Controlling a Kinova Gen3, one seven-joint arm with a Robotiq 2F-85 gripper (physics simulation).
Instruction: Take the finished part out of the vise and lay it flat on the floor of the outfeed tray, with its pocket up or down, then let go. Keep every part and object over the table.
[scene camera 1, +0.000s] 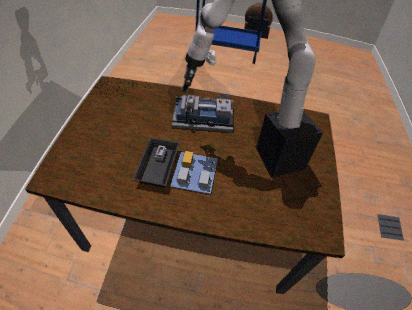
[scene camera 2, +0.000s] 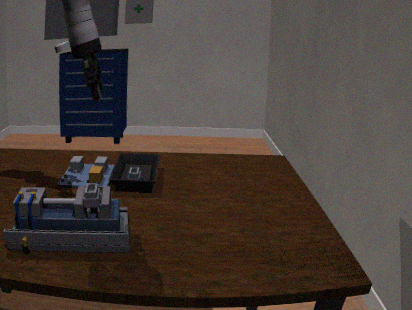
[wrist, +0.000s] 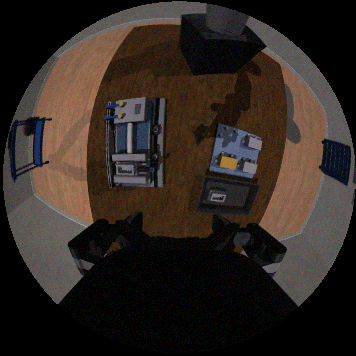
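Seen in the pictures: gripper, between the fingertips: (scene camera 1: 185, 84) (scene camera 2: 99, 96) (wrist: 177, 221); arm's base, origin of its link: (scene camera 1: 287, 121) (wrist: 223, 26).
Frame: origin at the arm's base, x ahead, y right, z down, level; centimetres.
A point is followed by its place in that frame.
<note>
The vise (scene camera 1: 207, 119) {x 35.0, y 12.2, z 19.0 cm} (scene camera 2: 65, 240) {x 40.1, y 27.1, z 19.9 cm} (wrist: 131, 137) {x 36.4, y 16.7, z 14.8 cm} stands on the table. The finished part (scene camera 1: 190, 101) {x 44.8, y 16.5, z 13.3 cm} (scene camera 2: 91, 191) {x 44.4, y 15.2, z 13.0 cm} (wrist: 125, 169) {x 45.1, y 16.7, z 12.9 cm}, a small grey block with a pocket facing up, sits between its jaws, its top above them in the second scene view. The dark outfeed tray (scene camera 1: 155, 173) {x 50.1, y -23.3, z 21.8 cm} (scene camera 2: 132, 186) {x 50.9, y -8.0, z 21.3 cm} (wrist: 239, 200) {x 52.3, y -25.0, z 21.8 cm} holds a similar grey part (scene camera 1: 160, 152) {x 50.8, y -13.2, z 19.7 cm} (scene camera 2: 134, 172) {x 50.6, y -15.0, z 19.7 cm} (wrist: 217, 196) {x 51.1, y -13.6, z 19.7 cm} with its opening up. My gripper (scene camera 1: 185, 89) {x 44.1, y 2.9, z -6.9 cm} (scene camera 2: 97, 98) {x 44.1, y 2.9, z -6.9 cm} (wrist: 177, 221) {x 44.1, y 2.9, z -6.9 cm} is open and empty, high above the table near the vise's jaw end, apart from the part. Its exact height is unclear.
A light blue board (scene camera 1: 194, 172) {x 34.2, y -18.2, z 22.2 cm} (wrist: 234, 145) {x 32.2, y -15.8, z 22.2 cm} beside the tray holds a yellow block (scene camera 1: 187, 159) {x 38.2, y -14.9, z 18.6 cm} (scene camera 2: 96, 173) {x 39.2, y -10.5, z 18.8 cm} (wrist: 228, 161) {x 38.1, y -13.3, z 18.6 cm} and two grey blocks. The black arm pedestal (scene camera 1: 287, 145) {x -0.6, y -11.2, z 2.3 cm} (wrist: 210, 52) {x 8.2, y 1.0, z 7.7 cm} stands on the table. Blue hoses rise from the vise's far end from the part.
</note>
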